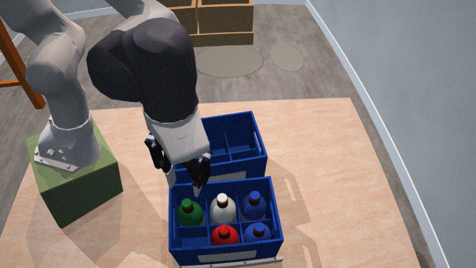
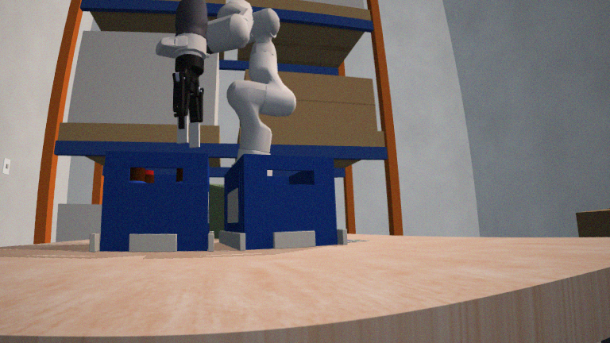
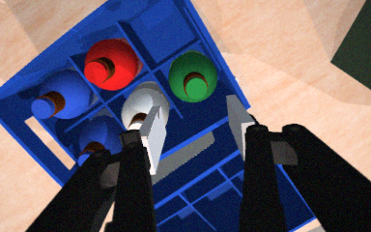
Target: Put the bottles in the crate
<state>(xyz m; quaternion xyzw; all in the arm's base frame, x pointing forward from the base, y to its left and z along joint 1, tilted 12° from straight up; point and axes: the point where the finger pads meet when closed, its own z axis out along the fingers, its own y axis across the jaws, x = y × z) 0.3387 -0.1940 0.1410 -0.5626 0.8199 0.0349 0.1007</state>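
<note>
Right now my hand is 1 cm past the green-labelled bottle and 18 cm above it. Round my hand: red bottle (8 cm ahead, 8 cm to the right, 18 cm below); blue bottle (17 cm ahead, 2 cm to the left, 18 cm below); white bottle (8 cm ahead, 1 cm to the left, 18 cm below).
</note>
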